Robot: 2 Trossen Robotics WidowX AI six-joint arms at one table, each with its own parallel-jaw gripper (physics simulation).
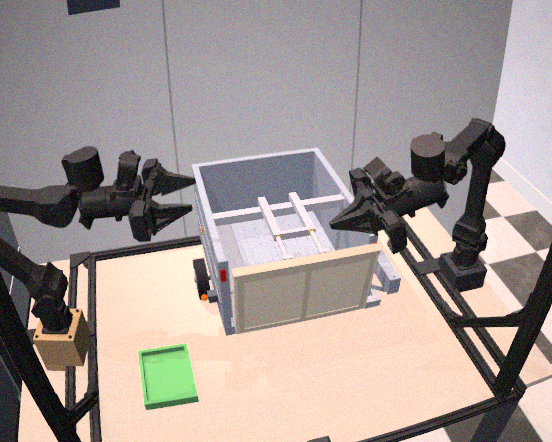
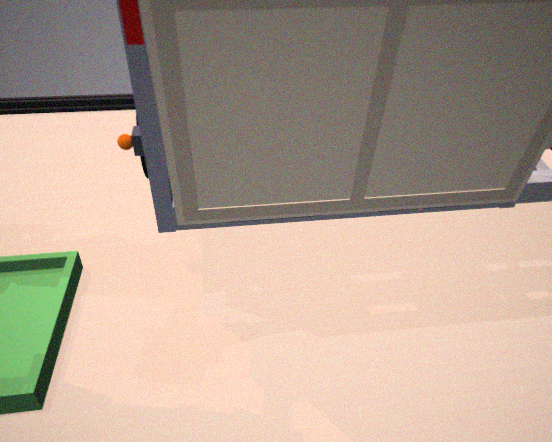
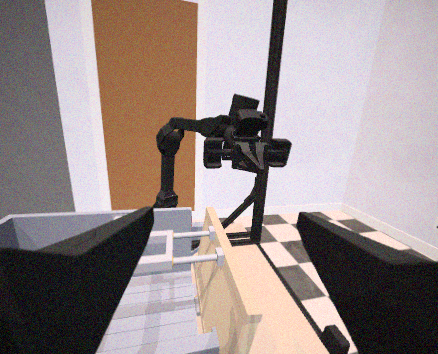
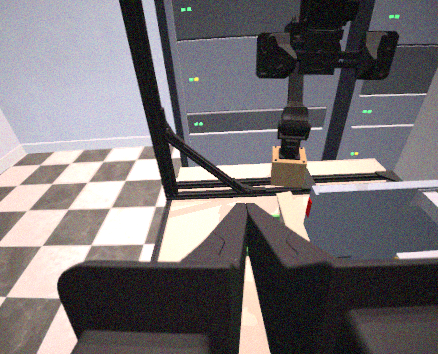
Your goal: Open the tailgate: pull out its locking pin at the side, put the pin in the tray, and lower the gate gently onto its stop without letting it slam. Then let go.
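Frame: origin at the left arm's base, x ahead, y left, z up, level; millimetres.
Where they show: left gripper, fingertip midpoint: point(image 1: 194, 193) point(image 3: 226, 216) point(image 4: 334, 63); right gripper, fingertip midpoint: point(image 1: 330, 225) point(image 3: 261, 171) point(image 4: 244, 211); left arm's base at its link origin: point(image 1: 57, 323) point(image 4: 289, 154); right arm's base at its link origin: point(image 1: 464, 261).
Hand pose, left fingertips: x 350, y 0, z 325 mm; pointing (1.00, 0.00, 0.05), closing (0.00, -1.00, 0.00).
Each offset is from my left fingertips to the centre of the thing. "pt": to the spot under its first point.
The beige tailgate point(image 1: 305, 290) point(image 2: 280, 105) point(image 3: 227, 290) stands upright at the near end of the grey trailer @[pt dx +40, dy +32, dz -154 mm] point(image 1: 222, 250). The locking pin's orange knob point(image 1: 204, 297) point(image 2: 125, 141) sticks out from a dark bracket at the trailer's left side, low down; its shaft is hidden. The green tray @[dx -103, dy -67, dz -423 mm] point(image 1: 193, 375) point(image 2: 61, 327) lies on the table, in front and to the left of the trailer. My left gripper point(image 1: 192, 193) point(image 3: 226, 216) is open and empty, high beside the trailer's left wall. My right gripper point(image 1: 334, 224) point(image 4: 244, 211) point(image 3: 261, 171) is shut and empty, above the trailer's right side near the gate's top edge.
Two light struts @[dx +151, dy +63, dz -154 mm] point(image 1: 280, 245) point(image 3: 192, 259) link a frame inside the trailer to the gate's inner side. A black wheel @[dx -31, dy +208, dz -382 mm] point(image 1: 201, 277) is just behind the knob. A black rail frame point(image 1: 93, 300) borders the table, with a wooden block point(image 1: 60, 347) under the left arm's base.
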